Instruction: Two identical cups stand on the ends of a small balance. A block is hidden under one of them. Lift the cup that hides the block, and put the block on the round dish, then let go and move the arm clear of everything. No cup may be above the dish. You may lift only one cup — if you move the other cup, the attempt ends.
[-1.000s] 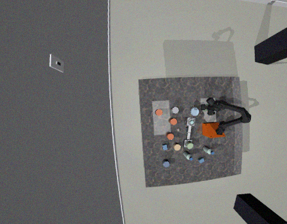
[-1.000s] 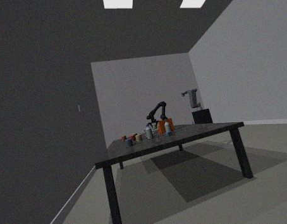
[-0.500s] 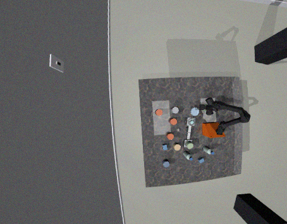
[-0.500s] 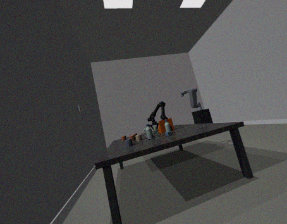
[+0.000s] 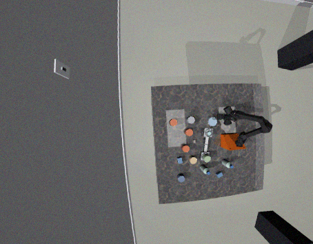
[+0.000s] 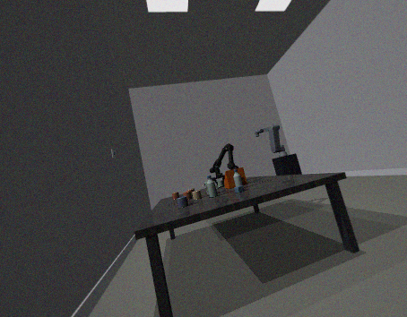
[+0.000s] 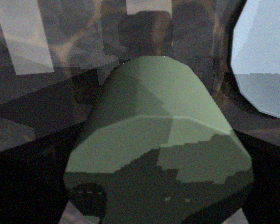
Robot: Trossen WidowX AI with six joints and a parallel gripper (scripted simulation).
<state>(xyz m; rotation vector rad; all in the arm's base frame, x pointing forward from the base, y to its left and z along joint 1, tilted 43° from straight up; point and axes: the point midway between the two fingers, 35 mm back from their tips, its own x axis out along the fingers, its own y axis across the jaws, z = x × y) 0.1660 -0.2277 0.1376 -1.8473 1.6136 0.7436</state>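
The pale blue round dish is 90 mm ahead of my gripper tip, 50 mm to the left of it and 20 mm below it. From my gripper tip the other things lie so: balance beam (150 mm ahead, 300 mm to the left, 10 mm above); grey round object (360 mm ahead, 50 mm to the left, 10 mm above).
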